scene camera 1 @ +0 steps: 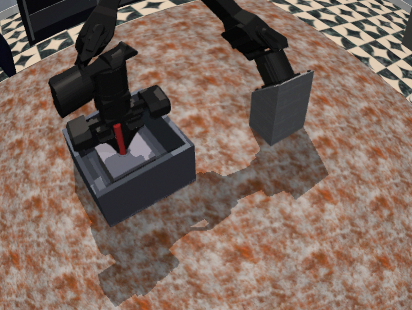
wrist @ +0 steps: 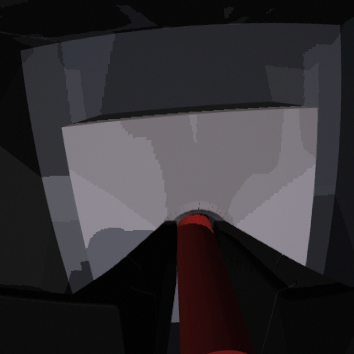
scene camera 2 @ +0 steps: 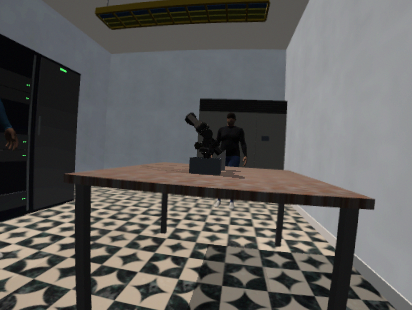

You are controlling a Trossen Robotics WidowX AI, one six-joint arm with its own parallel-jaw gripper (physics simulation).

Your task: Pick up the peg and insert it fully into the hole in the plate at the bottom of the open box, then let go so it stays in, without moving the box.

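Seen in the pictures: gripper, between the fingertips: (scene camera 1: 121, 149) (wrist: 194, 231); arm's base, origin of its link: (scene camera 1: 281, 81) (scene camera 2: 220, 153).
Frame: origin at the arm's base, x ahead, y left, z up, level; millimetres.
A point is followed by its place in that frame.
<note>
The red peg (scene camera 1: 119, 140) @[x 306, y -105, z -36 mm] (wrist: 204, 280) @[x 302, y -119, z -27 mm] is held between the fingers of my gripper (scene camera 1: 121, 148) @[x 303, y -110, z -67 mm] (wrist: 194, 231) @[x 303, y -110, z -67 mm], which is shut on it inside the box. The peg leans slightly, and its lower end is at the hole in the light grey plate (scene camera 1: 142, 145) @[x 267, y -94, z -69 mm] (wrist: 225, 150) @[x 288, y -138, z -69 mm]. How deep the end sits in the hole is hidden. The dark grey open box (scene camera 1: 150, 186) @[x 308, y -12, z -73 mm] (scene camera 2: 205, 166) @[x 397, y -111, z -79 mm] (wrist: 185, 65) @[x 294, y -172, z -119 mm] surrounds the plate. In scene camera 2 the peg is too small to make out.
A grey block-shaped panel (scene camera 1: 282, 107) @[x 35, y 34, z -26 mm] stands right of the box, with a black arm-like part (scene camera 1: 274, 67) @[x 17, y -9, z 38 mm] behind it. The box's walls rise around my fingers. The table (scene camera 1: 300, 240) @[x 168, y 223, z -127 mm] (scene camera 2: 280, 185) @[x 690, y 251, z -127 mm] has a reddish mottled top. A person (scene camera 2: 231, 140) stands behind it.
</note>
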